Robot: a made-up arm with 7 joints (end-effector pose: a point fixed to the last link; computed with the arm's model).
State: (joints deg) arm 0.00 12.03 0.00 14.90 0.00 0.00 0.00
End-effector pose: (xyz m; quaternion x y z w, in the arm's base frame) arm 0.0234 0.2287 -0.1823 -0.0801 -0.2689 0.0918 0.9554
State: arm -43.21 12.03 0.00 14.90 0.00 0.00 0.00
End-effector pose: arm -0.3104 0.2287 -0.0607 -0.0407 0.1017 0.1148 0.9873
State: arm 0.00 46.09 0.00 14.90 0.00 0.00 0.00
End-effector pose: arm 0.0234 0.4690 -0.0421 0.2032 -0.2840 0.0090 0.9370
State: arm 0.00 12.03 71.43 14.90 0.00 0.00 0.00
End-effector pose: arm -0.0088 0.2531 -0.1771 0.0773 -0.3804 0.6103 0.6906
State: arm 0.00 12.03 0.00 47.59 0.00 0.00 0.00
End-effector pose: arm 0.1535 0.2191 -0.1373 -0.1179 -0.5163 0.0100 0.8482
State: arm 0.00 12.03 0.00 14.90 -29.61 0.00 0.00
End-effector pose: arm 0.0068 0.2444 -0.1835 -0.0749 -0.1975 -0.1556 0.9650
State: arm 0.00 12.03 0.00 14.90 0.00 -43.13 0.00
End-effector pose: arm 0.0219 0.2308 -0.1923 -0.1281 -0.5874 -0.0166 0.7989
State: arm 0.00 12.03 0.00 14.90 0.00 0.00 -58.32
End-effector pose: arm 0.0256 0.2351 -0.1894 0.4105 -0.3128 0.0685 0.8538
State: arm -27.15 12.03 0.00 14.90 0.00 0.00 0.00
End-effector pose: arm -0.1981 0.2287 -0.1353 -0.0563 -0.0372 0.1080 0.9919
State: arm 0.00 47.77 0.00 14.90 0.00 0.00 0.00
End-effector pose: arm 0.0234 0.4783 -0.0317 0.2169 -0.2841 0.0048 0.9339
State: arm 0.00 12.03 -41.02 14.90 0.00 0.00 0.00
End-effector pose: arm 0.0218 0.2048 -0.1874 -0.1605 -0.1547 -0.2356 0.9459
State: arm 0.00 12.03 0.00 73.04 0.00 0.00 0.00
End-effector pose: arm 0.2250 0.2022 -0.0581 -0.1409 -0.6810 -0.0546 0.7165
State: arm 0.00 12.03 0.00 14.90 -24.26 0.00 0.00
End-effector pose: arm 0.0092 0.2410 -0.1836 -0.0762 -0.2116 -0.1112 0.9680
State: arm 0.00 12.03 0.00 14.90 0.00 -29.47 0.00
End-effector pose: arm 0.0215 0.2301 -0.1891 -0.1146 -0.4935 0.0182 0.8620
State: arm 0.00 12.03 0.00 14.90 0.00 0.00 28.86
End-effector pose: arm 0.0222 0.2289 -0.1775 -0.3233 -0.2206 0.0948 0.9153
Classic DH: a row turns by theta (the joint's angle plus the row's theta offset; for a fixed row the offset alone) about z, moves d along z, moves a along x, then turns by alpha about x. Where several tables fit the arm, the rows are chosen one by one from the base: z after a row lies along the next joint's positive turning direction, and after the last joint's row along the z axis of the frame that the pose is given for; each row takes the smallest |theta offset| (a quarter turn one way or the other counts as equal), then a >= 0, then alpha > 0; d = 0 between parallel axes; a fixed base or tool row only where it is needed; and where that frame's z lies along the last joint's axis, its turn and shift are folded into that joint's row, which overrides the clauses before.
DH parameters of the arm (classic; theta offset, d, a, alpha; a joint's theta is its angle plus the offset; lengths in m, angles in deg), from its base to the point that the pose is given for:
base (fixed): 0 0.3 0.01 90
joint 1: -90 -0.12 0.02 -90
joint 2: -90 -0.02 0 90
joint 3: 90 -0.23 0.02 90
joint 4: 0 -0.05 -0.03 -90
joint 5: 0 -0.25 -0.01 -90
joint 6: -90 -0.03 0.01 90
joint 7: -73.09 0.0109 0.0096 -72.27
tool (fixed): 104.02 -0.0031 0 0

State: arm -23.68 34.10 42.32 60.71 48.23 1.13 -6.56
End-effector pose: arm 0.0455 0.4515 0.0336 0.1400 -0.6832 0.3966 0.5969
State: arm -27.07 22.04 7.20 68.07 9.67 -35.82 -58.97
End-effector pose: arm 0.0474 0.2960 -0.1035 0.3258 -0.7539 0.1712 0.5443
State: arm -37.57 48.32 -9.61 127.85 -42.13 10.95 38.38
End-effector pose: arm 0.1168 0.2199 0.0665 -0.1692 -0.2673 -0.7010 0.6392
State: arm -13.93 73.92 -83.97 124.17 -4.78 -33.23 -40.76
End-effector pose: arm -0.0421 0.1761 0.0012 -0.5073 -0.5739 -0.2816 0.5780
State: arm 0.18 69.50 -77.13 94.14 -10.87 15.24 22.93
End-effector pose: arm 0.0625 0.2825 -0.0449 -0.2856 0.0472 -0.6251 0.7249
